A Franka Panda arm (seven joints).
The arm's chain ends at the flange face. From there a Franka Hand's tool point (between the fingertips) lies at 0.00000 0.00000 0.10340 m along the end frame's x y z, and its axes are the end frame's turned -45 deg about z.
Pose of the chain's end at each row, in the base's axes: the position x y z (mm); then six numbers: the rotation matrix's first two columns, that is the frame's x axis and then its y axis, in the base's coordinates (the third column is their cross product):
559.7 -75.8 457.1 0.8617 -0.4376 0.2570 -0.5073 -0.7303 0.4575
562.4 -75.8 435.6 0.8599 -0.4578 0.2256 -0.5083 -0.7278 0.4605
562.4 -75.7 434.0 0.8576 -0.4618 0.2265 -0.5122 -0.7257 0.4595
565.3 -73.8 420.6 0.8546 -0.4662 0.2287 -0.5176 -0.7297 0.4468
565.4 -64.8 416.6 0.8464 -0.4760 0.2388 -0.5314 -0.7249 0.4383
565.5 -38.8 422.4 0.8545 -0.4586 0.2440 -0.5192 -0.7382 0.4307
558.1 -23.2 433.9 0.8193 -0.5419 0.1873 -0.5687 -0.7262 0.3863
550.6 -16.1 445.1 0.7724 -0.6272 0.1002 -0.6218 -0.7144 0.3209
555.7 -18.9 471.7 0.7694 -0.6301 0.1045 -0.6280 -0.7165 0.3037
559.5 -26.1 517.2 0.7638 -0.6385 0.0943 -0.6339 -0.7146 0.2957
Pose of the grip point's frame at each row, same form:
558.4 -130.0 369.1 0.9680 0.2070 -0.1418 0.2506 -0.8258 0.5052
557.6 -128.6 346.8 0.9675 0.1909 -0.1661 0.2486 -0.8383 0.4851
557.5 -128.4 345.2 0.9686 0.1866 -0.1648 0.2442 -0.8397 0.4851
561.0 -125.5 331.2 0.9703 0.1863 -0.1542 0.2383 -0.8456 0.4777
561.7 -116.3 327.0 0.9743 0.1760 -0.1411 0.2227 -0.8492 0.4788
563.7 -90.0 332.6 0.9714 0.1977 -0.1320 0.2371 -0.8463 0.4771
550.5 -66.9 340.5 0.9815 0.1303 -0.1407 0.1772 -0.8967 0.4056
537.2 -48.2 347.7 0.9858 0.0617 -0.1561 0.1065 -0.9487 0.2978
543.7 -49.8 373.8 0.9881 0.0611 -0.1409 0.1000 -0.9522 0.2886
546.9 -55.6 418.9 0.9883 0.0538 -0.1424 0.0919 -0.9568 0.2758

